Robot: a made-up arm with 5 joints. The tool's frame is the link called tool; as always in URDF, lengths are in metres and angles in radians.
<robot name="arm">
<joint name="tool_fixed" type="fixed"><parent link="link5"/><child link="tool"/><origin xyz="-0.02 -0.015 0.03" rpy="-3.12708 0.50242 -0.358"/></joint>
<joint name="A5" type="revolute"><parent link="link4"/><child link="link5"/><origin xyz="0.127 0.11 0.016" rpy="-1.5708 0 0"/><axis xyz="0 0 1"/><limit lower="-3.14" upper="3.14" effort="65" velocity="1.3"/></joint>
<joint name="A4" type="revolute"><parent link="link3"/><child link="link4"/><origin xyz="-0.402 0.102 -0.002" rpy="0 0 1.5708"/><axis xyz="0 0 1"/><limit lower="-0.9" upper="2.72" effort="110" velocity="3"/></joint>
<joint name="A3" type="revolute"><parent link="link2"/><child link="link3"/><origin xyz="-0.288 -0.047 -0.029" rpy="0 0 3.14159"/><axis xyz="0 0 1"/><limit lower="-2.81" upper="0.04" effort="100" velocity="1.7"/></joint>
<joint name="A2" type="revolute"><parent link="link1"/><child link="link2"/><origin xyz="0.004 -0.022 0.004" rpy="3.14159 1.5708 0"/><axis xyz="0 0 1"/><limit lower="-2.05" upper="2.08" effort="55" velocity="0.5"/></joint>
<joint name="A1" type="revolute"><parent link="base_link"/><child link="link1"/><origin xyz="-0.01 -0.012 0.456" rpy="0 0 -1.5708"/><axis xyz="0 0 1"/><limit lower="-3.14" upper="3.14" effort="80" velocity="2.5"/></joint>
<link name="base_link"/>
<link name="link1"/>
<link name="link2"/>
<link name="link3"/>
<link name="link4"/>
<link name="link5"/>
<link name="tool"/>
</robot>
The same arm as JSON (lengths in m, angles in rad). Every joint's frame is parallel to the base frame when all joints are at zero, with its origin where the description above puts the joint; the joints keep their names.
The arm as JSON. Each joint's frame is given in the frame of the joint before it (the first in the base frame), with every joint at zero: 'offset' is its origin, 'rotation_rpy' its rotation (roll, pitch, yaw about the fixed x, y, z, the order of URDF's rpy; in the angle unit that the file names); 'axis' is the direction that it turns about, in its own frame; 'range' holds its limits. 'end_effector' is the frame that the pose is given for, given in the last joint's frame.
{"length_unit": "m", "angle_unit": "rad", "chain": [{"id": "A1", "offset": [-0.01, -0.012, 0.456], "rotation_rpy": [0.0, 0.0, 0.0], "axis": [0.0, 0.0, 1.0], "range": [-3.14, 3.14]}, {"id": "A2", "offset": [-0.022, -0.004, 0.004], "rotation_rpy": [0.0, 0.0, 0.0], "axis": [0.0, 1.0, 0.0], "range": [-2.05, 2.08]}, {"id": "A3", "offset": [0.047, -0.029, 0.288], "rotation_rpy": [0.0, 0.0, 0.0], "axis": [0.0, 1.0, 0.0], "range": [-2.81, 0.04]}, {"id": "A4", "offset": [0.102, -0.002, -0.402], "rotation_rpy": [0.0, 0.0, 0.0], "axis": [0.0, 1.0, 0.0], "range": [-0.9, 2.72]}, {"id": "A5", "offset": [0.127, 0.016, -0.11], "rotation_rpy": [0.0, 0.0, 0.0], "axis": [0.0, 0.0, -1.0], "range": [-3.14, 3.14]}], "end_effector": {"offset": [-0.02, 0.015, -0.03], "rotation_rpy": [0.0145, -0.5024, 0.358]}}
